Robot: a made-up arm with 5 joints.
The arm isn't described. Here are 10 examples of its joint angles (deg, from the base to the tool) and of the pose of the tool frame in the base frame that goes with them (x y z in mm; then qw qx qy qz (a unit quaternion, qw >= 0)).
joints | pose
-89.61 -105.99 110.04 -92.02 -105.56 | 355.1 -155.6 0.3 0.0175 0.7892 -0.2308 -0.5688
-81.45 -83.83 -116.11 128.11 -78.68 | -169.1 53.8 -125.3 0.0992 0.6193 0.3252 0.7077
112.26 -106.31 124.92 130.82 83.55 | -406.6 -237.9 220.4 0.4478 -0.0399 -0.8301 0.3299
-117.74 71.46 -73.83 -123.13 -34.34 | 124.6 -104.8 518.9 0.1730 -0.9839 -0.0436 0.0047
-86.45 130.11 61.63 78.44 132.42 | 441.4 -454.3 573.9 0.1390 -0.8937 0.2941 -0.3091
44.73 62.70 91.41 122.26 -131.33 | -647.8 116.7 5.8 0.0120 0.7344 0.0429 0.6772
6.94 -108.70 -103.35 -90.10 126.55 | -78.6 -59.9 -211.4 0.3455 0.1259 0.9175 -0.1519
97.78 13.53 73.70 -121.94 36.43 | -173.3 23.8 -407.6 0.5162 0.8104 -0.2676 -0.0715
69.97 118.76 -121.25 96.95 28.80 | -61.0 -387.4 -512.7 0.0100 0.3087 -0.9492 0.0599
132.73 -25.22 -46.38 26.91 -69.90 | 268.3 308.2 -235.2 0.5570 0.3364 -0.7234 -0.2308
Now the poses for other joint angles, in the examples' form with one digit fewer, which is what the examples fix.
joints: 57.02 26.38 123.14 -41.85 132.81
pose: -218 136 210 0.792 -0.143 -0.575 -0.148
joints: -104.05 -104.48 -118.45 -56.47 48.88
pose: -148 38 184 0.833 -0.210 -0.304 0.413
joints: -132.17 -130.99 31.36 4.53 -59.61
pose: 133 -53 -236 0.188 0.330 -0.392 0.838
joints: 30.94 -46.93 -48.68 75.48 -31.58
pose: -156 417 21 0.561 -0.279 -0.074 -0.776
